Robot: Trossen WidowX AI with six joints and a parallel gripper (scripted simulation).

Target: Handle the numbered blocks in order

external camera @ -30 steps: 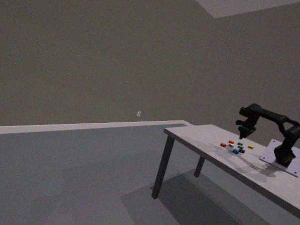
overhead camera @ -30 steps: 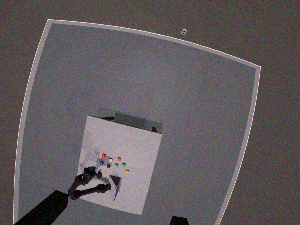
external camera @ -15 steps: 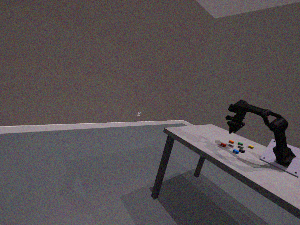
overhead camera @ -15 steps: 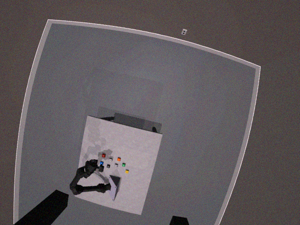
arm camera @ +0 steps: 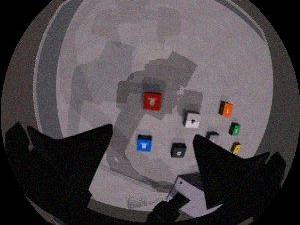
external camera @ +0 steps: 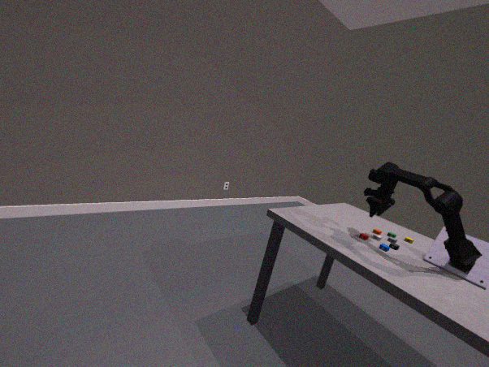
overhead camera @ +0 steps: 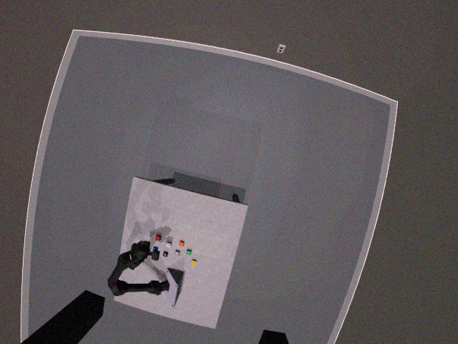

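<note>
The dark block lies 120 mm below my gripper tip, 100 mm behind it and 80 mm to the right of it. Round my gripper tip: blue block (120 mm below, 90 mm behind, 10 mm to the left); then orange block (180 mm to the right, 120 mm below, 20 mm ahead); then red block (120 mm below, 10 mm ahead).
</note>
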